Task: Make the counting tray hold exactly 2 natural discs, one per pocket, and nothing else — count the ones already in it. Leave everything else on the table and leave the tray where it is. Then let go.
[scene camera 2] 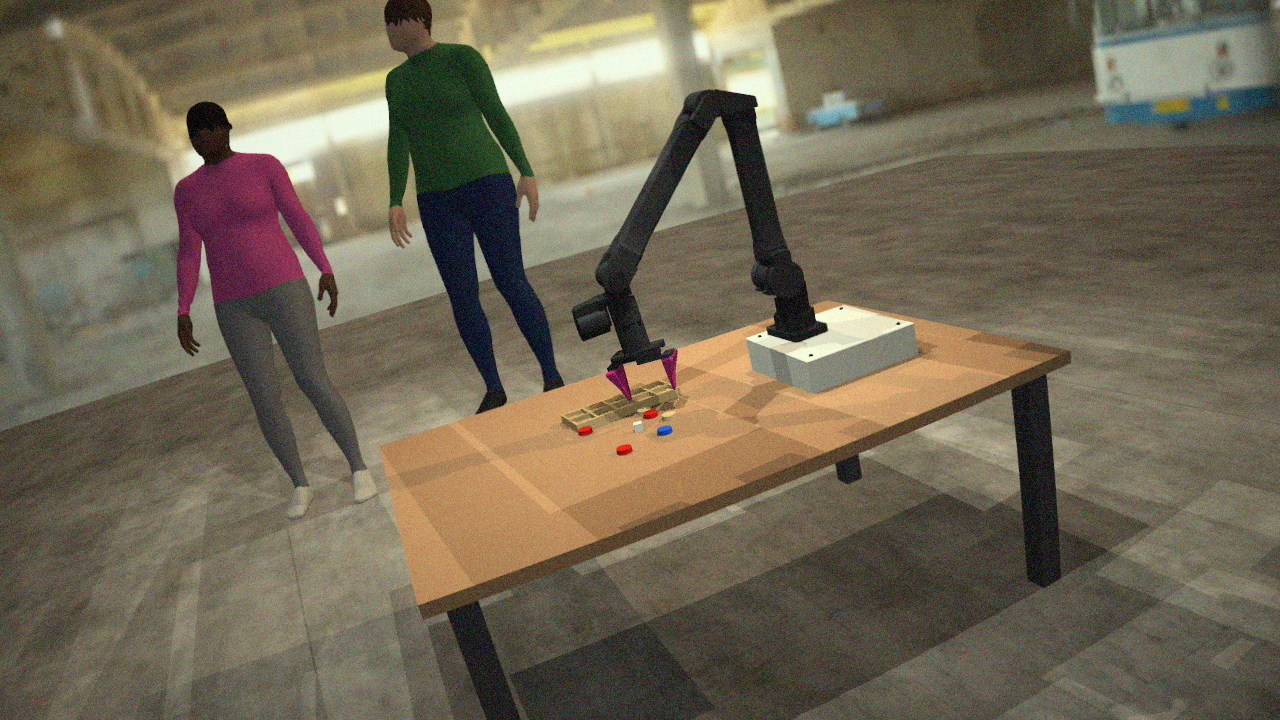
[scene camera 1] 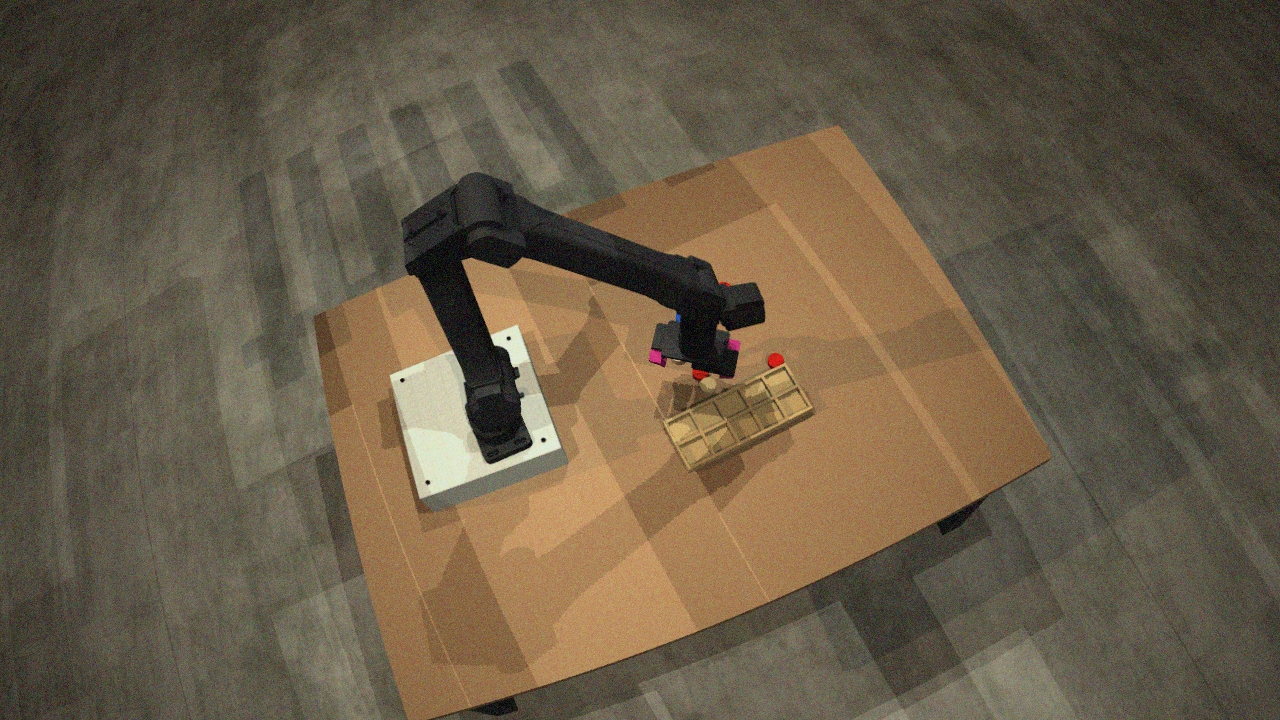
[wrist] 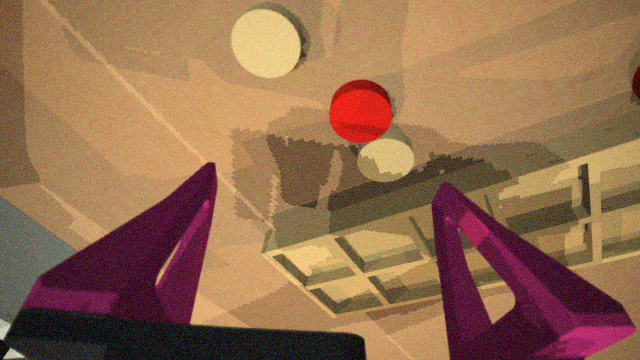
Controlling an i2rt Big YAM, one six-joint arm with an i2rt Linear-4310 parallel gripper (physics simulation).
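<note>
The tan counting tray (scene camera 1: 751, 440) (scene camera 2: 577, 425) (wrist: 300, 232) has two rows of pockets; I see no disc in them in scene camera 1. A natural disc (scene camera 1: 708, 384) (wrist: 386, 161) lies on the table close beside the tray's long side, next to a red disc (scene camera 1: 699, 375) (scene camera 2: 649, 414) (wrist: 360, 112). Another natural disc (scene camera 2: 667, 414) (wrist: 266, 43) lies farther from the tray, beyond that red disc. My gripper (scene camera 1: 695, 351) (scene camera 2: 651, 393) (wrist: 330, 183) is open and empty, above the table near the tray. In the wrist view its right finger hides part of the tray.
A second red disc (scene camera 1: 776, 360) (scene camera 2: 585, 430) lies near the tray's far end. A third red disc (scene camera 2: 623, 449), a blue disc (scene camera 1: 678, 317) (scene camera 2: 664, 430) and a small white cube (scene camera 2: 637, 427) lie farther from the tray. The arm stands on a white box (scene camera 1: 429, 447) (scene camera 2: 841, 349).
</note>
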